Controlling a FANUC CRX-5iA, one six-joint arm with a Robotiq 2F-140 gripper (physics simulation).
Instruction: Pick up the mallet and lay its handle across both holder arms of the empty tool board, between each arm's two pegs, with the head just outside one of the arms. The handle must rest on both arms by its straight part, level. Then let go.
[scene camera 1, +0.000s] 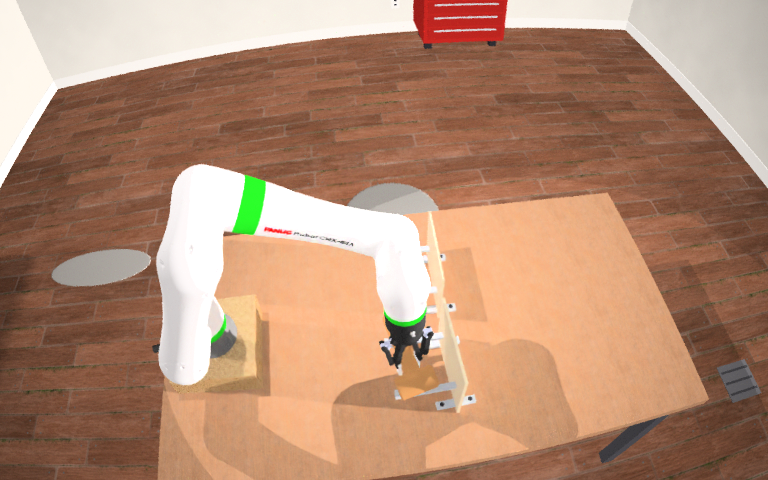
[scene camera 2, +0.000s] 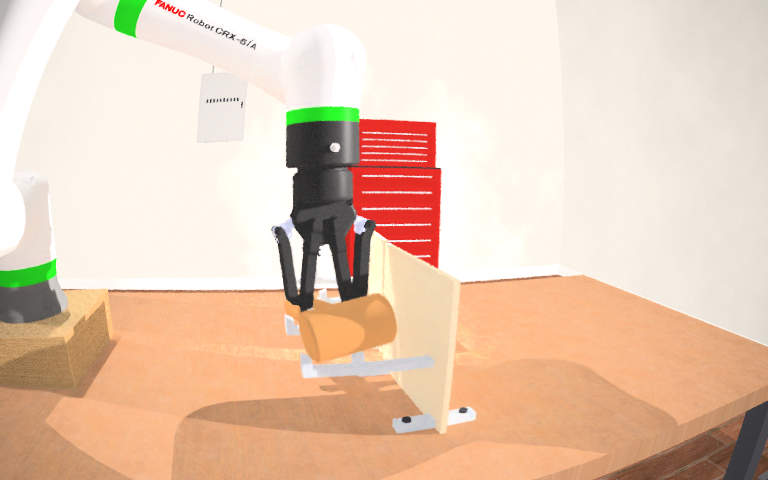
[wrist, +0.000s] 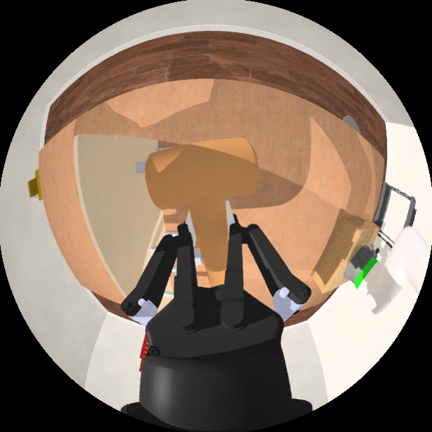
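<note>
The orange-brown mallet is in my gripper, which is shut on its handle close behind the head. In scene camera 2, the head shows above the nearest holder arm of the upright tool board, with a gap under it. That arm's end peg and middle peg show below the head. Another arm is farther back, partly hidden. The handle's far end is hidden by the gripper, so its contact with the arms cannot be told.
The pale panels stand in a line on silver foot brackets on the wooden table. More silver arms show farther along the line. The robot's base block is at the table's other side.
</note>
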